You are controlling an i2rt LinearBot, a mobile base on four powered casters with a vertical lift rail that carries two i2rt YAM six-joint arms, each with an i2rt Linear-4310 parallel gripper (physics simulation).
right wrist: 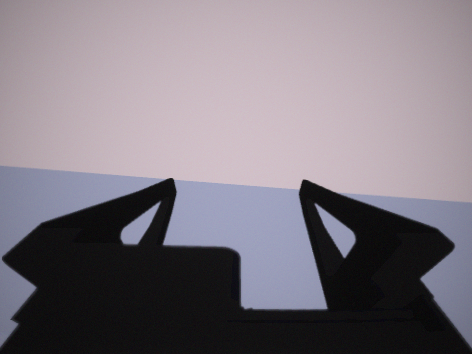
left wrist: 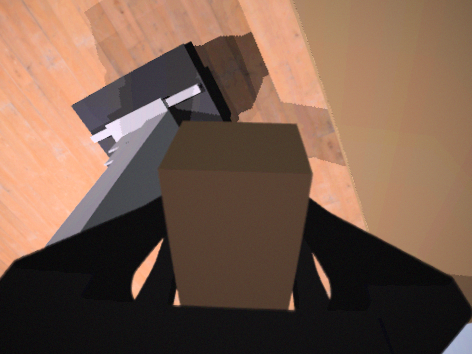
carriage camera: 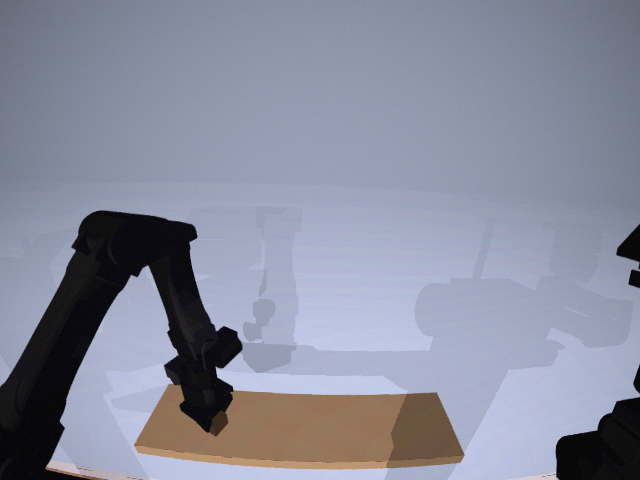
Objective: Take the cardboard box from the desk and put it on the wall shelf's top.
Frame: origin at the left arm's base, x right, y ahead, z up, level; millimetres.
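Where they show: left gripper, fingertip midpoint: (left wrist: pixel 238 197) (carriage camera: pixel 213 423); right gripper, fingertip midpoint: (right wrist: pixel 237 185).
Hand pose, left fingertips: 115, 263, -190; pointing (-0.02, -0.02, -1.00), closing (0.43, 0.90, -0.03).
After its pixels a point has its place, as x, y, z.
The brown cardboard box (carriage camera: pixel 219 423) {139, 248, -161} (left wrist: pixel 235 240) {107, 268, -156} is held between the fingers of my left gripper (carriage camera: pixel 210 417) {115, 263, -190} (left wrist: pixel 238 197) {115, 263, -190}. The wall shelf (carriage camera: pixel 320 426) {381, 459, -492} (left wrist: pixel 410 125) {289, 434, -492} is a long brown board with a flat top. In the carriage view the box appears in front of the shelf's left part; its height above the top is hard to judge. In the left wrist view the shelf lies to the right of the box, with a strip of floor showing between them. My right gripper (right wrist: pixel 237 185) {668, 49, 431} is open and empty, facing the wall and ceiling. The desk does not show.
The pale blue wall (carriage camera: pixel 330 129) {366, 595, 456} (right wrist: pixel 270 240) {805, 597, 662} stands behind the shelf. The robot's grey rail and dark base (left wrist: pixel 145 75) {119, -187, -1192} are on the wooden floor (left wrist: pixel 35 65) {-152, -802, -1492} below. Part of the right arm (carriage camera: pixel 594 449) {647, 20, 144} shows at the right edge of the carriage view. Arm shadows fall on the wall and shelf.
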